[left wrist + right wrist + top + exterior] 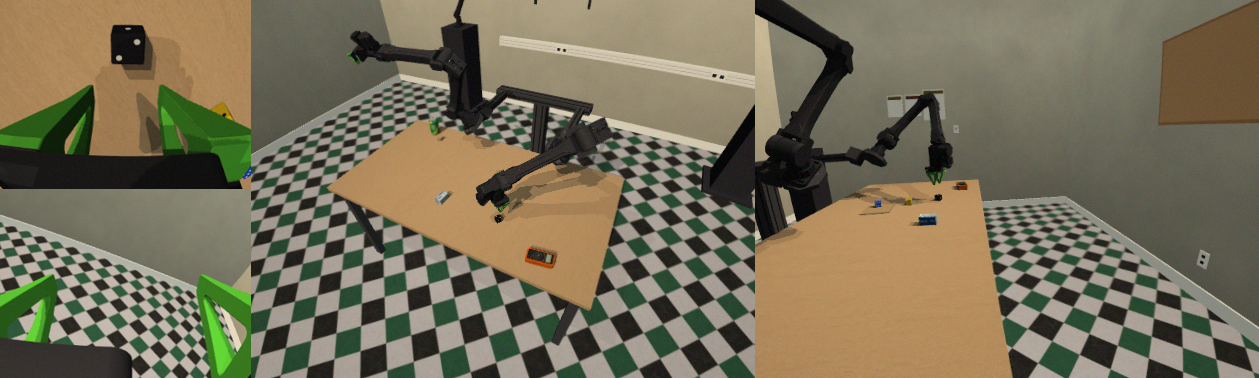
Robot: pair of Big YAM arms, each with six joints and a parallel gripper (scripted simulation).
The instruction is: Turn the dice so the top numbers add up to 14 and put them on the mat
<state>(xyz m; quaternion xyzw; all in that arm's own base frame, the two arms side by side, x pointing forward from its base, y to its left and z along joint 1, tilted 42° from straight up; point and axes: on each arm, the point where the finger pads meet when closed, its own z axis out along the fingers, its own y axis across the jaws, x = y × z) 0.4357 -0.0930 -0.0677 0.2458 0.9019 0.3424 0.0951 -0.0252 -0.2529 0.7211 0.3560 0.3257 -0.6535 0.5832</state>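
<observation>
My left gripper is now 8 cm above the black die. The rest, counted from my left hand: blue die 30 cm behind, 10 cm to the right, 8 cm below; tan mat 28 cm behind, 14 cm to the right, 10 cm below; yellow die 14 cm behind, 7 cm to the right, 8 cm below.
</observation>
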